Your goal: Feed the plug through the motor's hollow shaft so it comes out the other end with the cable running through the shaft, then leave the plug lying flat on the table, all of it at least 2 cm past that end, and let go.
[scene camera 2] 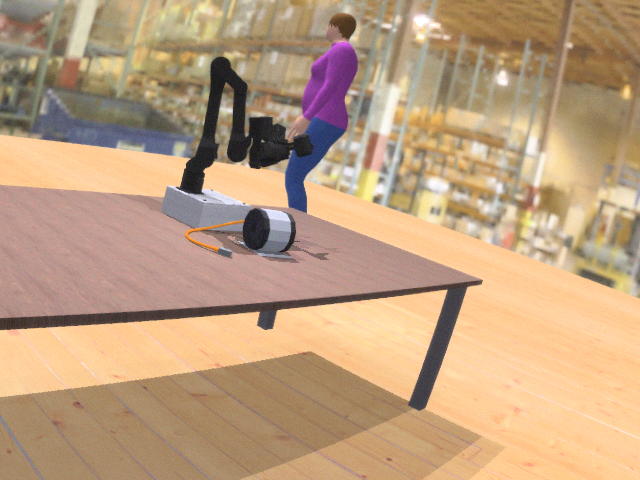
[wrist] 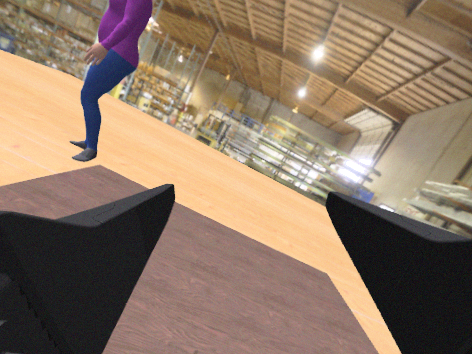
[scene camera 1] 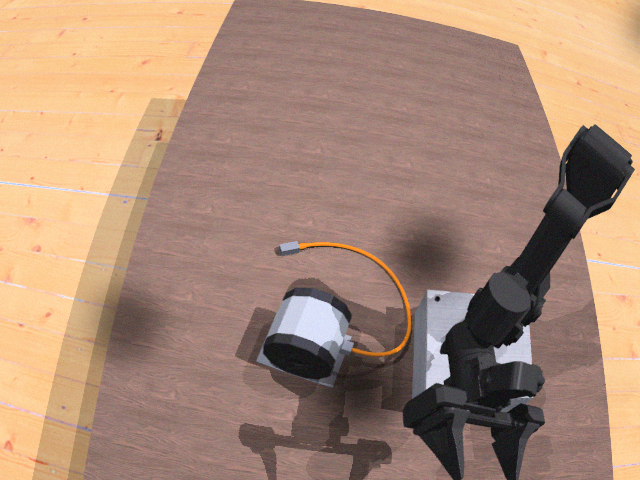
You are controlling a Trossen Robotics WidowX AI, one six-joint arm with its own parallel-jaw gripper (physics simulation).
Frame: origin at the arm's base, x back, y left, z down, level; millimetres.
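Seen in the pictures: gripper, between the fingertips: (wrist: 251, 195); arm's base, origin of its link: (scene camera 2: 189, 191).
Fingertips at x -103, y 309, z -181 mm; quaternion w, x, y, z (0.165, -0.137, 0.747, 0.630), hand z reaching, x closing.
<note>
Offsets run from my fingertips to a thing's top centre. "pt": to the spot under its first point. Level surfaces: height alone.
The motor {dx -190, dy -269, dz +156 mm} (scene camera 1: 310, 330) (scene camera 2: 276, 230), a white cylinder with black ends, lies on its side on a thin plate on the table. An orange cable (scene camera 1: 405, 299) (scene camera 2: 193, 238) leaves a small fitting {pt dx -137, dy -256, dz +198 mm} (scene camera 1: 347, 345) on the motor's side and curves round over the table, outside the shaft. The grey plug {dx -234, dy -446, dz +244 mm} (scene camera 1: 288, 248) (scene camera 2: 224, 252) at its end lies on the table, apart from the motor. My gripper (scene camera 1: 485, 472) (wrist: 251, 195) is open and empty, raised high above the table, clear of plug and motor. In the scene camera 2 view its fingers are too small to make out.
The arm's light grey base box (scene camera 1: 421, 341) (scene camera 2: 178, 206) stands on the brown table {dz +258 mm} (scene camera 1: 336, 129) (scene camera 2: 103, 273) beside the cable's bend. A person in a purple top (scene camera 2: 338, 77) (wrist: 125, 30) stands on the floor beyond the table.
</note>
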